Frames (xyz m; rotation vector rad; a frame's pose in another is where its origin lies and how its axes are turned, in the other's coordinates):
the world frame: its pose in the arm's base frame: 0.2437 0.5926 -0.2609 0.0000 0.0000 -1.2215
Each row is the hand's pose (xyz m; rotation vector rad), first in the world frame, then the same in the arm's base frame.
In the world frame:
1: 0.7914 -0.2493 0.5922 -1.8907 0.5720 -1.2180
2: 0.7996 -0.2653 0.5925 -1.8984 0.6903 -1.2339
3: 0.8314 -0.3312 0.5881 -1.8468 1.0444 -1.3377
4: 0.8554 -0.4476 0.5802 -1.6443 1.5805 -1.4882
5: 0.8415 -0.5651 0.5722 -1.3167 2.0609 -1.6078
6: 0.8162 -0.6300 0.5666 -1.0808 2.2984 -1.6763
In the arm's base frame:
1: 0.2803 -0.2363 0.3313 -1.4682 1.8675 -1.8965
2: 0.2681 -0.2495 0.3316 -1.3959 1.9918 -1.8838
3: 0.2170 -0.3019 0.3272 1.0639 -2.2289 1.8244
4: 0.1159 -0.3643 0.3193 0.4582 -2.3269 1.6124
5: 0.0007 -0.3915 0.3113 -0.0967 -2.2891 1.4035
6: -0.0689 -0.3899 0.3057 -0.3817 -2.2078 1.2873

